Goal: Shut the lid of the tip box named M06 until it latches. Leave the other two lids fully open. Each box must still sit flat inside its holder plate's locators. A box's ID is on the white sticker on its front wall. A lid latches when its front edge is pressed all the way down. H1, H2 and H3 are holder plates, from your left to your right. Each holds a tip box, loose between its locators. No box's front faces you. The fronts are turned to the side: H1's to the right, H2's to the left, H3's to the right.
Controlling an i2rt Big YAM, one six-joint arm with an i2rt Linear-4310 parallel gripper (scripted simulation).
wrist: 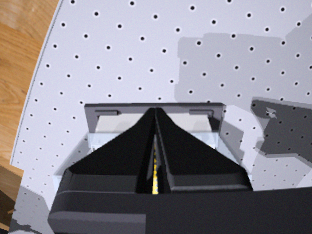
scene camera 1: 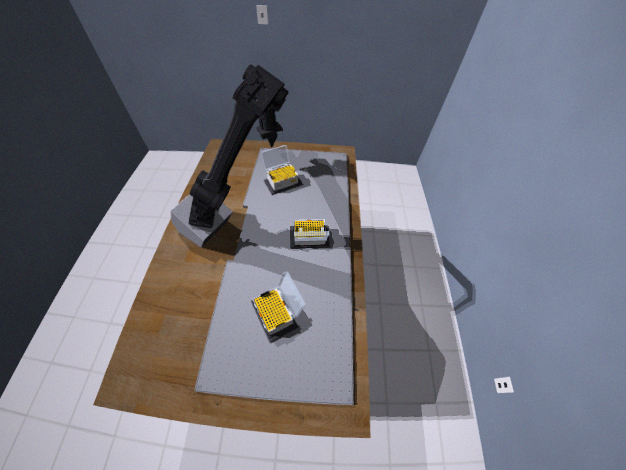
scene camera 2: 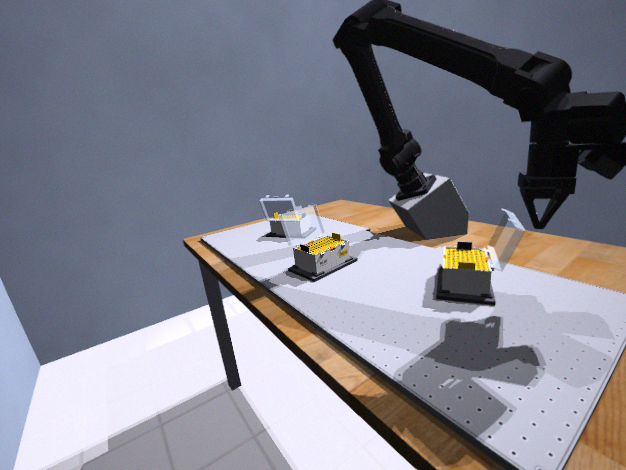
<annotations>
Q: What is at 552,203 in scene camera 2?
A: The gripper.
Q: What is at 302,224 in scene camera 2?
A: A tip box.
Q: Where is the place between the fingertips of the gripper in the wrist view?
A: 155,117
</annotations>
